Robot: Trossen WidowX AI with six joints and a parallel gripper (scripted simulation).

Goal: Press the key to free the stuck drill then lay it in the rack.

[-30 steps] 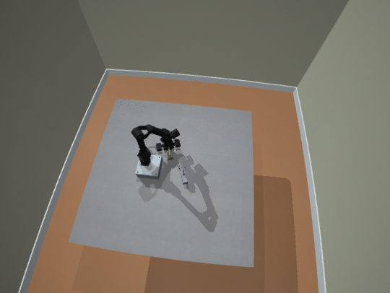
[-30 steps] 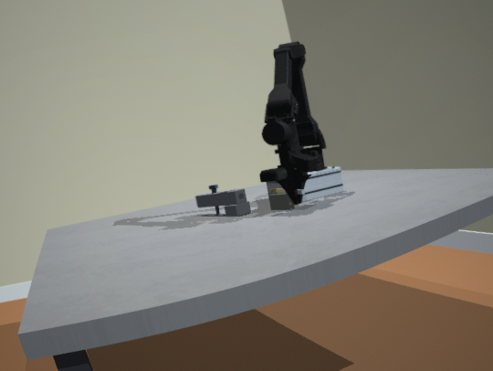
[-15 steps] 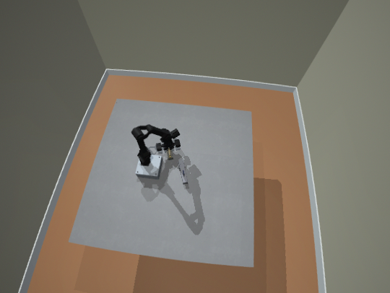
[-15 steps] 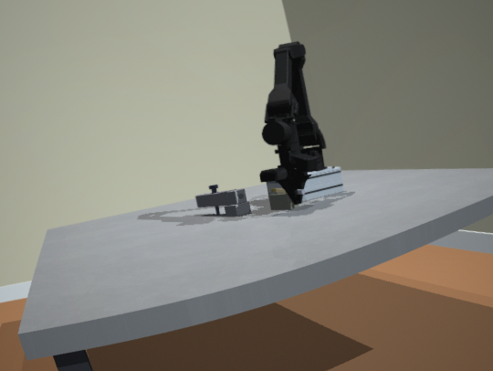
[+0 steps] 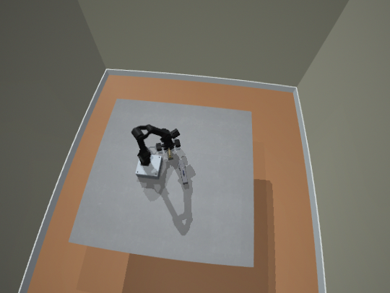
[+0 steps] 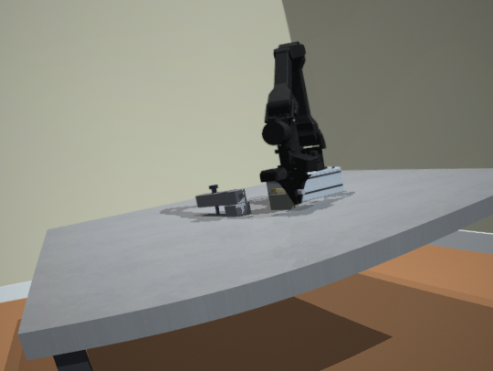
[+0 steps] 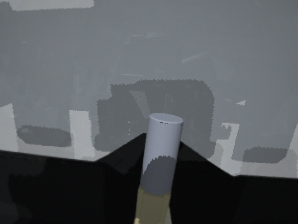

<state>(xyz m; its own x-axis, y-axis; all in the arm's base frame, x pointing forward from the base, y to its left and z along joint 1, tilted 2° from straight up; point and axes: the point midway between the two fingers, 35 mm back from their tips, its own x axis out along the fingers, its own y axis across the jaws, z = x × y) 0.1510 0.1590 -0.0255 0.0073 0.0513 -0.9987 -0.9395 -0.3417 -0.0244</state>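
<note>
The drill is 40 mm to the right of my gripper tip, 40 mm above it and 10 mm ahead of it. The rest, counted from my gripper tip: dark blue key 200 mm to the right, 150 mm ahead, 40 mm above; rack 50 mm to the right, 10 mm ahead, 10 mm above.
</note>
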